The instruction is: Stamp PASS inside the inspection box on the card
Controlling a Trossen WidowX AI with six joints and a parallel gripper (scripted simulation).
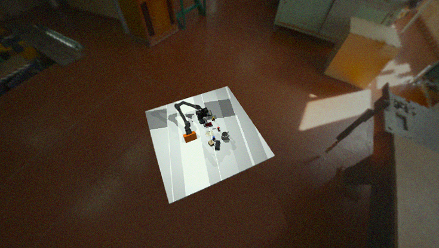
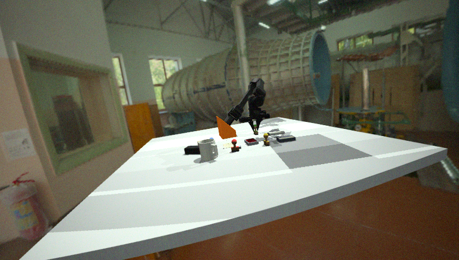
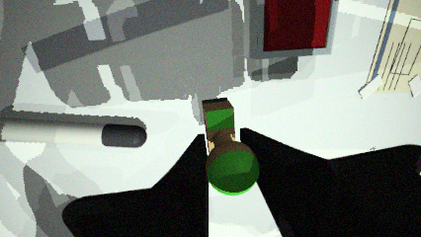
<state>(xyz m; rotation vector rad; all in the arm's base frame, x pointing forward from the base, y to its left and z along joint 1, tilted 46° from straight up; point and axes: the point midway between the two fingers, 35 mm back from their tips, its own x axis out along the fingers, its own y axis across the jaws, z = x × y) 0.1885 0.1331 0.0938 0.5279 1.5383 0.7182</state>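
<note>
The red ink pad lies 90 mm ahead of my gripper tip, 60 mm to the right of it and 40 mm below it. From my gripper tip the other things lie so: green-knobbed stamp right at my gripper tip; then yellow-knobbed stamp 180 mm ahead, 30 mm below, 10 mm to the left; then pen 110 mm to the left, 40 mm below, 10 mm behind.
</note>
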